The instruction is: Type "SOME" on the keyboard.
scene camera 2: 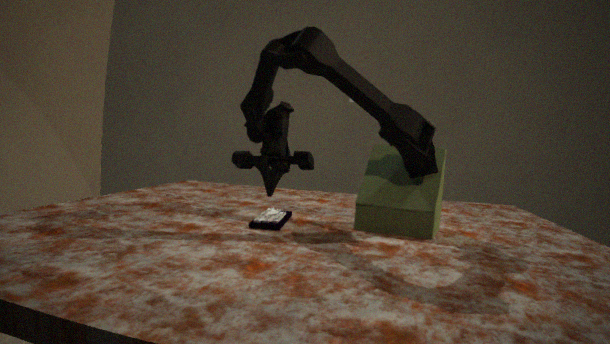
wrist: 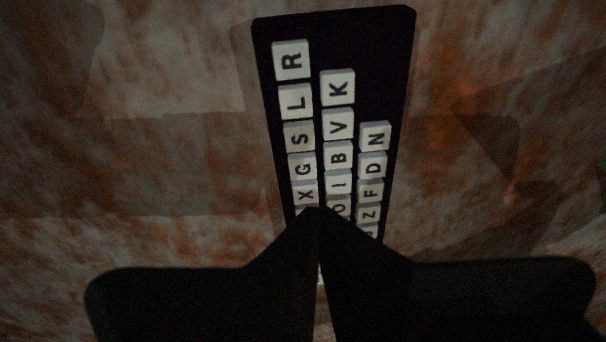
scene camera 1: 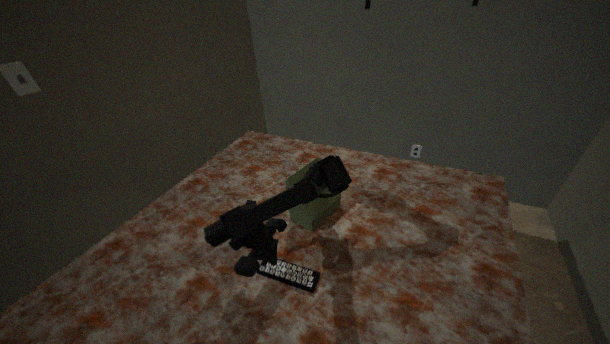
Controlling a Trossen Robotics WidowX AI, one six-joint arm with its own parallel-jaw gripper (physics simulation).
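Pixels of known places: gripper, fingertip midpoint: (scene camera 2: 269,196) (wrist: 316,217) (scene camera 1: 275,264); arm's base, origin of the base link: (scene camera 2: 421,164) (scene camera 1: 316,174).
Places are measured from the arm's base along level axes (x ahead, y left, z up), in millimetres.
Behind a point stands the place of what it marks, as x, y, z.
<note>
A black keyboard (scene camera 1: 317,282) @(313, 133, -138) (scene camera 2: 265,226) @(308, 133, -141) (wrist: 382,55) @(305, -37, -136) with white letter keys lies flat on the table. My gripper (scene camera 2: 270,194) @(335, 11, -96) (wrist: 316,217) @(335, 11, -96) is shut and empty, pointing down above the keyboard; a gap shows between its tips and the keys in scene camera 2. In the wrist view the S key (wrist: 300,136) @(338, -4, -131) is ahead of the tips in the left row, and the O key (wrist: 339,207) @(317, 44, -131) is partly covered beside the tips. The X key (wrist: 305,194) @(336, 33, -131) is just ahead of the tips. The M and E keys do not show readably; the near part of the keyboard is hidden behind the fingers.
The arm's base stands at a green block (scene camera 1: 316,212) @(105, 42, -79) (scene camera 2: 395,220) @(50, 63, -118) on the mottled orange and white table (scene camera 1: 400,300) @(260, 361, -149) (scene camera 2: 200,300) @(272, 539, -149). Walls stand beyond the table. A wall outlet (scene camera 1: 416,151) shows past its far edge. Shadows of the arm fall across the table.
</note>
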